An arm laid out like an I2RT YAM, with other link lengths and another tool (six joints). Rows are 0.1 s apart.
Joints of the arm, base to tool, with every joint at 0 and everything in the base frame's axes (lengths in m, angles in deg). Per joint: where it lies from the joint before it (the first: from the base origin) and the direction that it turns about. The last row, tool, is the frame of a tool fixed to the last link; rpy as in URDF.
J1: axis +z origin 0 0 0.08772
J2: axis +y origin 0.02 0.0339 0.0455
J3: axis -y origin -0.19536 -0.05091 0
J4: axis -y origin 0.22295 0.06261 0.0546
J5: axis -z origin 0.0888 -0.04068 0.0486
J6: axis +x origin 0.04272 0 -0.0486
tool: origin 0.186 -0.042 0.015 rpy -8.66 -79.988 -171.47
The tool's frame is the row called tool.
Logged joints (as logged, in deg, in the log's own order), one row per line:
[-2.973, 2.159, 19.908, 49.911, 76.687, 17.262]
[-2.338, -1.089, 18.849, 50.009, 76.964, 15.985]
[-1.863, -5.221, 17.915, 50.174, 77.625, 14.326]
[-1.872, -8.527, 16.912, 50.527, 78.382, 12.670]
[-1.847, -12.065, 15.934, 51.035, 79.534, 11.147]
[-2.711, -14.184, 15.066, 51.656, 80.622, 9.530]
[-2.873, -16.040, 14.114, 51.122, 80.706, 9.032]
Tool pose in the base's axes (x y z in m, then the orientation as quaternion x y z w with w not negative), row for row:
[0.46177, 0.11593, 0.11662, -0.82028, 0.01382, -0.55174, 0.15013]
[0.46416, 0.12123, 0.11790, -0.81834, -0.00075, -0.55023, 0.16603]
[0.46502, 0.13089, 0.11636, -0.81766, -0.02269, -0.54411, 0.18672]
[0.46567, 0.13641, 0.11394, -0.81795, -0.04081, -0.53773, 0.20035]
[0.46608, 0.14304, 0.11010, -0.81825, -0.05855, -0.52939, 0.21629]
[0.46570, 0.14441, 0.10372, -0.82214, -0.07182, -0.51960, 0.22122]
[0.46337, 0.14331, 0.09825, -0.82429, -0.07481, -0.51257, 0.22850]
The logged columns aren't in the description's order. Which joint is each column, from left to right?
Columns, left to right: J4, J5, J1, J3, J2, J6.
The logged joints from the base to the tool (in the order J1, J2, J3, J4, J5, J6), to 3 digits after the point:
[19.908, 76.687, 49.911, -2.973, 2.159, 17.262]
[18.849, 76.964, 50.009, -2.338, -1.089, 15.985]
[17.915, 77.625, 50.174, -1.863, -5.221, 14.326]
[16.912, 78.382, 50.527, -1.872, -8.527, 12.670]
[15.934, 79.534, 51.035, -1.847, -12.065, 11.147]
[15.066, 80.622, 51.656, -2.711, -14.184, 9.530]
[14.114, 80.706, 51.122, -2.873, -16.040, 9.032]

